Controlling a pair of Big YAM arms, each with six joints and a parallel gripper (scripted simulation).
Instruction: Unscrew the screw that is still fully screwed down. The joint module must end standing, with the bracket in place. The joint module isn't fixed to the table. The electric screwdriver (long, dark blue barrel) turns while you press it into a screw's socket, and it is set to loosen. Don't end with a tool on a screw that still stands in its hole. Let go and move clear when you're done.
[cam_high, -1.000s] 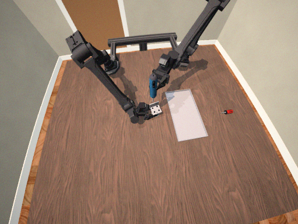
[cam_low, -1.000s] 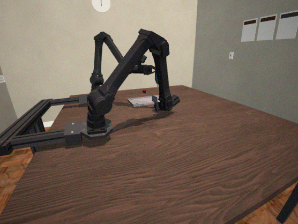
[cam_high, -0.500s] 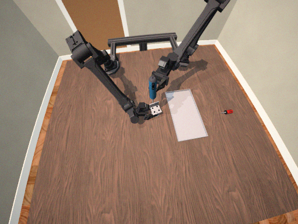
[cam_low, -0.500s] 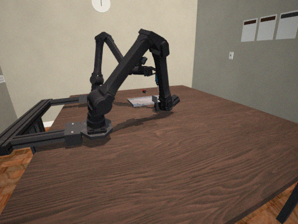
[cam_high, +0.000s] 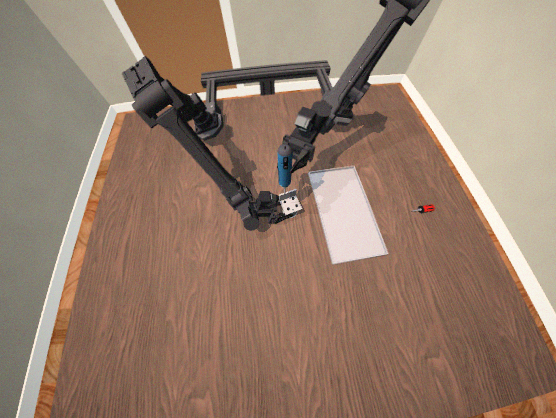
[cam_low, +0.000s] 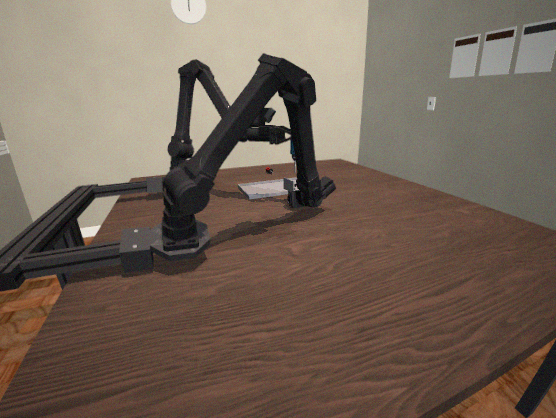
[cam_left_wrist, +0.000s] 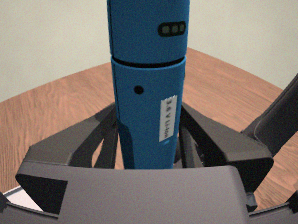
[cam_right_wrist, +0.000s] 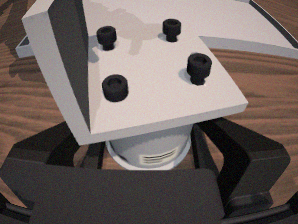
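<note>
Now: right hand 1 cm below the joint module body. Round my right hand: bracket: 5 cm above; then flat tray: 3 cm ahead, 23 cm to the left, 2 cm below; then small red-handled screwdriver: 7 cm ahead, 57 cm to the left, 1 cm below.
</note>
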